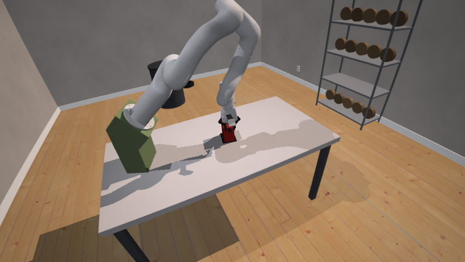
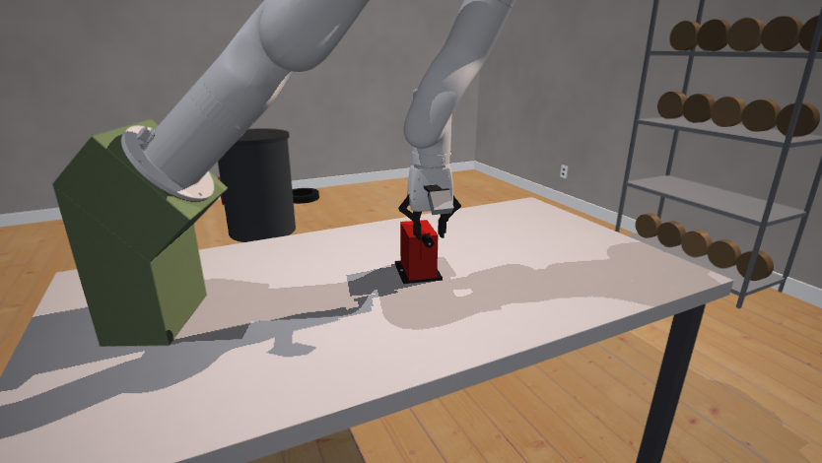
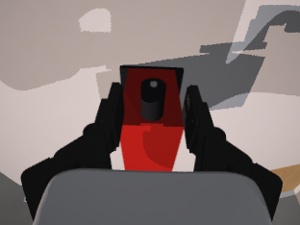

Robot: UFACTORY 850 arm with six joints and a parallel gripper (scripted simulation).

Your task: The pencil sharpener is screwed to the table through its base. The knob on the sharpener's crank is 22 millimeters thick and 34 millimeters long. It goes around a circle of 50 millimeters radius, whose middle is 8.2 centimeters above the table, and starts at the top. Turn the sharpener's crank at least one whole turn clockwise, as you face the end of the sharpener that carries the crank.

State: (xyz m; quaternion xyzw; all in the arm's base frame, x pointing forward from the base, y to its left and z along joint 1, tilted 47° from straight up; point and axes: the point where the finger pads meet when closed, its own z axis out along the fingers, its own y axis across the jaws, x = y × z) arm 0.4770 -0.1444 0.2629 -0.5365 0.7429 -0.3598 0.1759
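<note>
Right now the black crank knob is 40 mm below my hand, 10 mm to the left of it and 10 mm ahead of it. Also, from my hand: crank: 40 mm below, 20 mm to the left, 10 mm ahead.
</note>
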